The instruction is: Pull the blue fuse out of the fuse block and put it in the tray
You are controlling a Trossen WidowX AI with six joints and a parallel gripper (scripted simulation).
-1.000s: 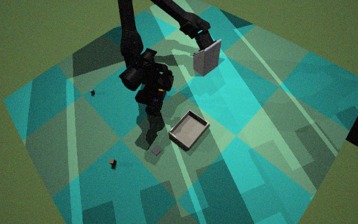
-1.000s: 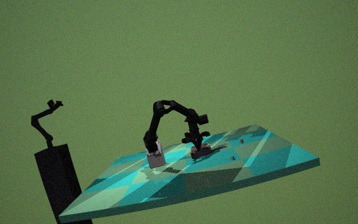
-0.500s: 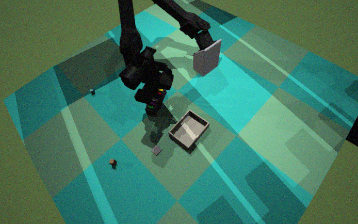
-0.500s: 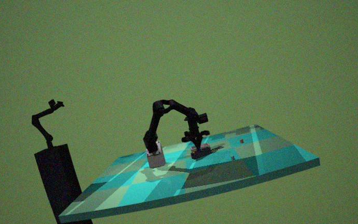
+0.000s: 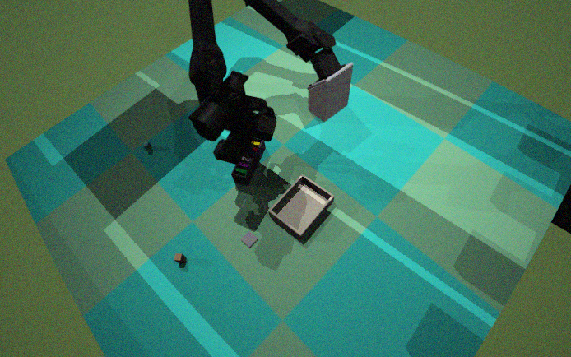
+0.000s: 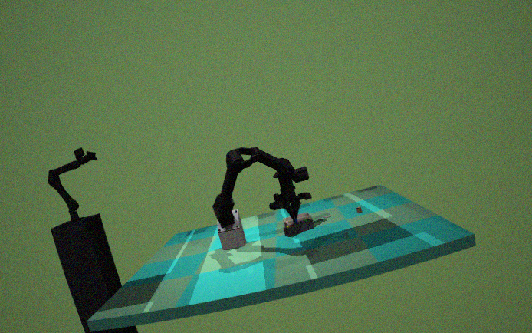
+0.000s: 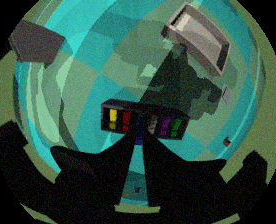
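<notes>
Right now my gripper tip is 20 mm short of the grey tray, 200 mm to the right of it and 60 mm above it. From my gripper tip the other things lie so: blue fuse (10 mm below); brown cube (310 mm ahead, 60 mm to the left, 50 mm below); flat grey piece (170 mm ahead, 150 mm to the left, 60 mm below).
</notes>
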